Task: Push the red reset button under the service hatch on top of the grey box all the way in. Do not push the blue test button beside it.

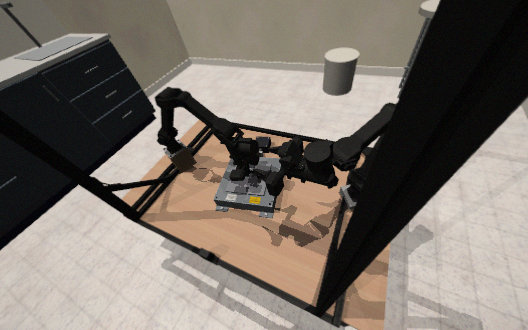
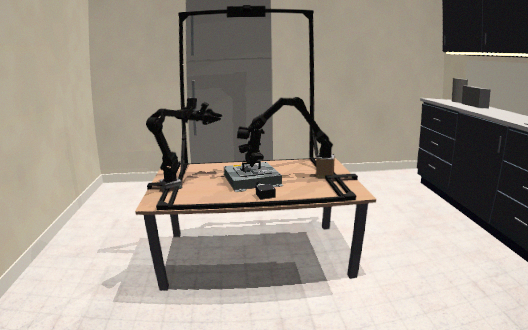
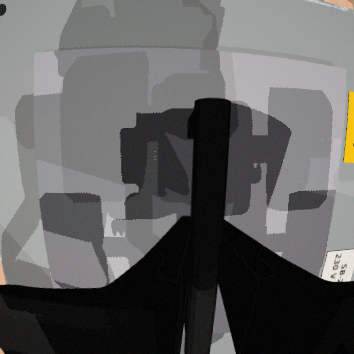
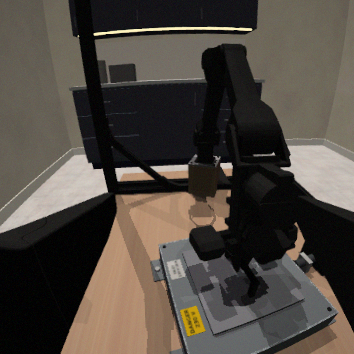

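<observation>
The grey box [image 1: 230, 190] [image 2: 253, 183] [image 4: 281, 326] [image 3: 281, 31] lies in the middle of the table. The lighter service hatch [image 1: 247, 189] [image 4: 218, 309] [image 3: 98, 105] lies flat on its top. My left gripper [image 1: 252, 178] [image 2: 251, 165] [image 3: 199, 223] [image 4: 238, 269] points straight down and is shut on the hatch's black bar handle [image 3: 210, 140]. My right gripper [image 1: 274, 184] [image 2: 217, 115] is open and empty, held high beside the box. The red and blue buttons are hidden under the hatch.
A small black box [image 1: 263, 142] [image 2: 265, 191] sits on the table next to the grey box. A yellow danger label [image 1: 255, 200] [image 4: 192, 320] marks the box top. A black frame [image 1: 207, 255] [image 2: 246, 204] rims the table. A brown block [image 1: 182, 158] [image 2: 325, 167] carries the left arm's base.
</observation>
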